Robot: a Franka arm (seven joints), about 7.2 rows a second.
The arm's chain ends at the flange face. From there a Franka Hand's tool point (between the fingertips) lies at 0.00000 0.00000 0.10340 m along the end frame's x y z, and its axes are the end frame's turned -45 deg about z.
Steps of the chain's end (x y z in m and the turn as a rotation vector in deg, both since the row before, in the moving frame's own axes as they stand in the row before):
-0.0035 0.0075 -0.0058 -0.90 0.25 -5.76
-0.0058 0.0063 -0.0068 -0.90 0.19 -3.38
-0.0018 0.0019 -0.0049 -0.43 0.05 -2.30
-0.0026 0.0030 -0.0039 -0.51 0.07 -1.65
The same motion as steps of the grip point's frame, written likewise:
-0.0085 0.0043 -0.0058 -0.81 -0.46 -5.76
-0.0094 0.0018 -0.0068 -0.77 -0.50 -3.38
-0.0031 0.0007 -0.0049 -0.34 -0.27 -2.30
-0.0045 0.0010 -0.0039 -0.41 -0.31 -1.65

